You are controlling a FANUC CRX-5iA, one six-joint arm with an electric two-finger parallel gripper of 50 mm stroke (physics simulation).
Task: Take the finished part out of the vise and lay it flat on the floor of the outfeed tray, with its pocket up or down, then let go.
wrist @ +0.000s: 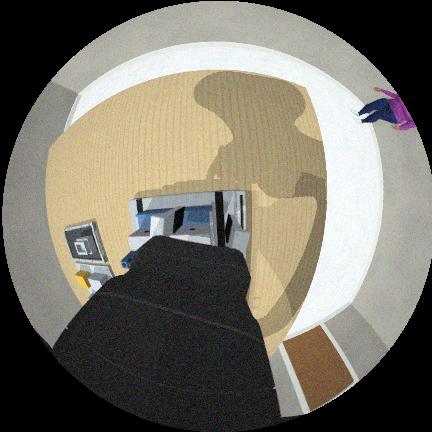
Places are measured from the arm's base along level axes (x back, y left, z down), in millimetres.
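Pixels of known places: gripper, fingertip midpoint: [204,218].
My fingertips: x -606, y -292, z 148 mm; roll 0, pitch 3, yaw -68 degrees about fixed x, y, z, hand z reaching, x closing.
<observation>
Behind a point stands the place of what it marks.
The vise [198,215] @[x -608, y -285, z 165 mm], with a blue body and a pale grey jaw bar with dark holes, lies in the middle of the wrist view, partly behind the black gripper body. My gripper [204,218] @[x -606, y -292, z 148 mm] is open and empty. One pale finger with a black pad stands over the vise, the other near its right side. I cannot make out the finished part at the vise. A shallow tray [102,243] @[x -588, y -29, z 223 mm] with a dark floor and grey rim, which may be the outfeed tray, lies at the left. A small pale square piece with a recess [81,241] @[x -610, y 5, z 187 mm] shows inside it.
A yellow block [82,278] @[x -512, y 92, z 181 mm] and a grey block [99,281] @[x -507, y 2, z 182 mm] stand just below the dark-floored tray, partly beside the black gripper body. A blue knob [127,261] @[x -577, y -179, z 130 mm] sticks out at the vise's lower left. The arm's shadow crosses the wooden table [125,140] @[x -776, y -167, z 225 mm]. A person [387,111] stands beyond its right edge.
</observation>
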